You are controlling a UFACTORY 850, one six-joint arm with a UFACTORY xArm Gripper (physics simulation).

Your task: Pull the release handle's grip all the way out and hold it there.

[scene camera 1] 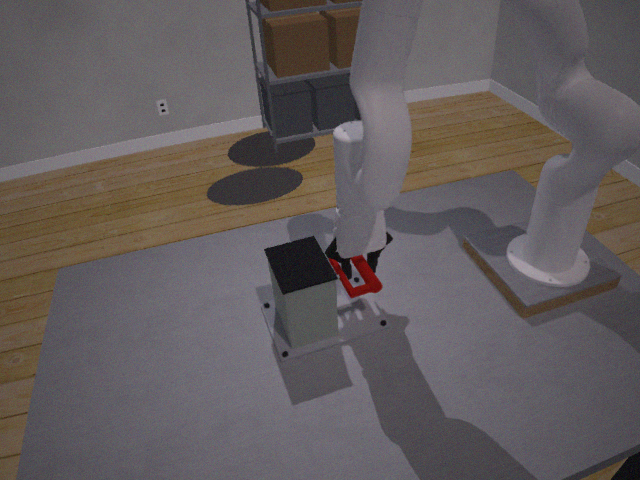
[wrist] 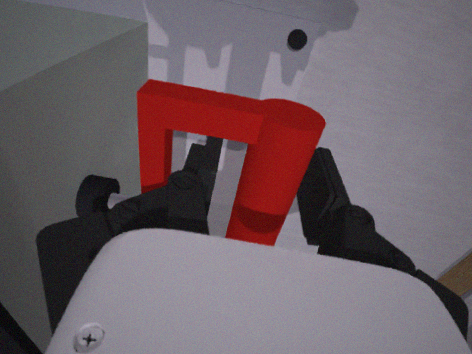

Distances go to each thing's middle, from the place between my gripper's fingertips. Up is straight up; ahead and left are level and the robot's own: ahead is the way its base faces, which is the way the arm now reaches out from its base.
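Labels:
Light base plate (scene camera 1: 358, 317): 100 mm ahead of my hand, 10 mm to the left of it, 70 mm below it.

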